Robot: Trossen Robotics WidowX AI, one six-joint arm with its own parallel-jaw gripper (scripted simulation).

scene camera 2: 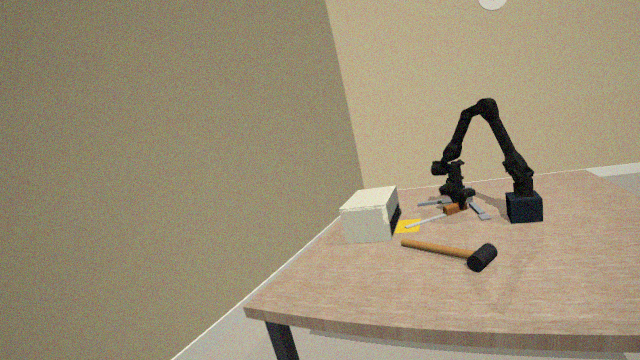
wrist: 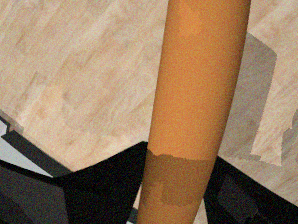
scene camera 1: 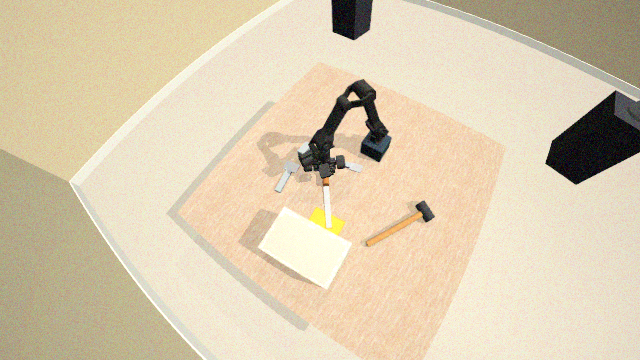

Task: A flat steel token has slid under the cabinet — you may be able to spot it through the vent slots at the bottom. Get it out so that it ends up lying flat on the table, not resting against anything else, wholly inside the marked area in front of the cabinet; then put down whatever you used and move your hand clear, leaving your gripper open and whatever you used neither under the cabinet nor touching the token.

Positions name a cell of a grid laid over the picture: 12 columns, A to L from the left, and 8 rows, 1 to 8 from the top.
A hammer (scene camera 2: I6): 87 cm from the lens. A cream cabinet (scene camera 2: G5) is 112 cm from the lens. The marked spots on the cream cabinet and the hammer are 45 cm apart.
